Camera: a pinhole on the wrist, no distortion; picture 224 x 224 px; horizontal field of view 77.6 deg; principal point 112.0 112.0 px. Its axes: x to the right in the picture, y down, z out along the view. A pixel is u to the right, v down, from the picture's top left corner.
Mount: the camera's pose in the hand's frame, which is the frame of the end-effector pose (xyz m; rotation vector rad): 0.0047 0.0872 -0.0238 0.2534 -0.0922 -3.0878
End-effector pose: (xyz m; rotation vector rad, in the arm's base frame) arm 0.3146 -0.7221 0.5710 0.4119 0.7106 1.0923
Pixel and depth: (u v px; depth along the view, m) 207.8 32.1 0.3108
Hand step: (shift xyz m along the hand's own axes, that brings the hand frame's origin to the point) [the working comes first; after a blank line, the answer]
In the camera's frame: 0.2137 -0.1783 0.3108

-0.2636 0.2724 0.2366
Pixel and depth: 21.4 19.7 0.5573
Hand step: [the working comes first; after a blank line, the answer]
In the camera's frame: -0.3625 -0.3693 0.5573

0.2569 0.5035 0.5605
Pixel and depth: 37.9 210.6 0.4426
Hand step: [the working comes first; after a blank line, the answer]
In the camera's frame: -0.2354 0.3133 0.4426

0.1758 -0.1896 0.4698
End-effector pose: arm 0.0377 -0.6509 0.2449 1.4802 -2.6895 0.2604
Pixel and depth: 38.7 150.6 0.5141
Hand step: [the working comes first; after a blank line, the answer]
In the camera's frame: -0.2705 0.1425 0.5141

0.1923 -0.0135 0.5352
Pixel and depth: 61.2 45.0 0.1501
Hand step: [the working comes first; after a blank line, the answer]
In the camera's frame: -0.0547 -0.0722 0.1501

0.0314 0.1701 0.1283
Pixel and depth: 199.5 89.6 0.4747
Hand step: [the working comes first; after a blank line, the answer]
In the camera's frame: 0.2982 -0.0763 0.4747

-0.3699 0.1759 0.3908
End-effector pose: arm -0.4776 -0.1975 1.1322 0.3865 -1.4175 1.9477
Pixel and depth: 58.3 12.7 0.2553
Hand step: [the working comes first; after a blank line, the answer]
In the camera's frame: -0.0984 -0.1820 0.2553

0.0531 0.2876 0.2321
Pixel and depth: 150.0 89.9 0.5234
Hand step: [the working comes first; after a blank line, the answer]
In the camera's frame: 0.1428 -0.0830 0.5234

-0.2250 0.1926 0.4634
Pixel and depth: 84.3 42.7 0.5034
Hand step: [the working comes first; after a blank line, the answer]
In the camera's frame: -0.1001 -0.2504 0.5034

0.0115 0.3697 0.4725
